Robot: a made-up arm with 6 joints.
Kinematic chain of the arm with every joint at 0, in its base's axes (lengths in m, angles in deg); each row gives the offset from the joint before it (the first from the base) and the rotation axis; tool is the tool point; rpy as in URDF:
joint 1: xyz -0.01 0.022 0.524 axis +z
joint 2: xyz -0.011 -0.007 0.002 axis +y
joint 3: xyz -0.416 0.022 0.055 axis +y
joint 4: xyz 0.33 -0.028 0.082 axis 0.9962 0 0.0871
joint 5: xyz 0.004 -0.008 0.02 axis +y
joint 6: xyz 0.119 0.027 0.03 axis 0.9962 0 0.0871
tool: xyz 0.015 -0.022 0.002 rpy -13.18 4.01 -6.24
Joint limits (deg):
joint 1: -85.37..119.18
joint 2: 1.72..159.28
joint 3: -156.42..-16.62
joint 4: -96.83..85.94
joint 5: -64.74..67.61
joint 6: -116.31..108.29
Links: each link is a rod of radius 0.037 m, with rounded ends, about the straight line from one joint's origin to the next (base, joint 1, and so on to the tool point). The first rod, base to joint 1, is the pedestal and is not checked.
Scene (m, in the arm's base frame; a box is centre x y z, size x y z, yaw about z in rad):
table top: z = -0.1
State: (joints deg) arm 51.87 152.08 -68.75 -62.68 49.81 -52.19
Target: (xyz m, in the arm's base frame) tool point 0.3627 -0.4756 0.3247
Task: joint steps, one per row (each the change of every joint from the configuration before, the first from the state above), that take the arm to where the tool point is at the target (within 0.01 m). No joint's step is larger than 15 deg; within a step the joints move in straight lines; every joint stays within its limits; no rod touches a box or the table.
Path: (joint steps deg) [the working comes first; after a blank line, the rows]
Joints at the target: -45.07 148.90 -84.41 -70.70 60.52 -50.09
Straight joint move there: clear.

1: -13.85 -0.45 -2.24 -1.15 1.53 0.30
2: -13.85 -0.46 -2.23 -1.14 1.53 0.30
3: -13.84 -0.45 -2.24 -1.15 1.53 0.30
4: -13.85 -0.45 -2.24 -1.14 1.53 0.30
5: -13.85 -0.46 -2.23 -1.15 1.53 0.30
6: -13.85 -0.45 -2.24 -1.14 1.53 0.30
7: -13.85 -0.46 -2.24 -1.15 1.53 0.30

